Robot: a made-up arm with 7 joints.
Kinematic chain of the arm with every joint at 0, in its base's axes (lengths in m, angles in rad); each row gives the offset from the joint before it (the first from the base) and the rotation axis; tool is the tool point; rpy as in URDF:
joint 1: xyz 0 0 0.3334 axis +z
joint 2: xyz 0 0 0 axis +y
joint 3: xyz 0 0 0.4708 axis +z
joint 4: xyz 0.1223 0 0 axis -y
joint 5: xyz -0.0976 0 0.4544 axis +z
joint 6: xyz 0 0 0 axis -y
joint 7: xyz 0.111 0 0 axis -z
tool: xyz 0 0 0 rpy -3.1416 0 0
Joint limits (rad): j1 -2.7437..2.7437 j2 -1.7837..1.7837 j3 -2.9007..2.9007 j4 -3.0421..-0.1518 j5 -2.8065..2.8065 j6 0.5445..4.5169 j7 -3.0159..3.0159
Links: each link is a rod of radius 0.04 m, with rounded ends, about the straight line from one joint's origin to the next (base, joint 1, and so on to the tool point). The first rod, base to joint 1, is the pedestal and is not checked.
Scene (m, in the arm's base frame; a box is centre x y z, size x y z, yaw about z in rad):
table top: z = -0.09
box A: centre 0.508 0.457 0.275 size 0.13 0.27 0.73 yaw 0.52
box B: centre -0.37 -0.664 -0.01 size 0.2 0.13 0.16 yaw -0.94
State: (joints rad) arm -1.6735 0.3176 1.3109 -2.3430 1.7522 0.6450 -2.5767
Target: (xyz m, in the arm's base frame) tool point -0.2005 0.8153 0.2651
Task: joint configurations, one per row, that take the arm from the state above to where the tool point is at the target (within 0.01 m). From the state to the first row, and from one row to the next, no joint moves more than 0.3 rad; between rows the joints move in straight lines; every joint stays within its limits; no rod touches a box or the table.
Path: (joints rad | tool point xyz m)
1: -1.5530 0.1755 1.4872 -2.1325 1.7838 0.6416 -2.5767 | 0.6304 -0.0059 0.6268
2: -1.4324 0.0333 1.6636 -1.9220 1.8154 0.6383 -2.5767 | 0.6168 0.2202 0.7417
3: -1.3119 -0.1088 1.8399 -1.7115 1.8470 0.6349 -2.5767 | 0.5080 0.4570 0.8210
4: -1.1546 -0.3580 2.0223 -1.7125 1.8501 0.6627 -2.5767 | 0.2966 0.7004 0.6911
5: -0.9974 -0.6073 2.2047 -1.7135 1.8531 0.6906 -2.5767 | 0.0421 0.8244 0.4968
6: -0.8401 -0.8565 2.3871 -1.7145 1.8562 0.7184 -2.5767 | -0.2006 0.8153 0.2651

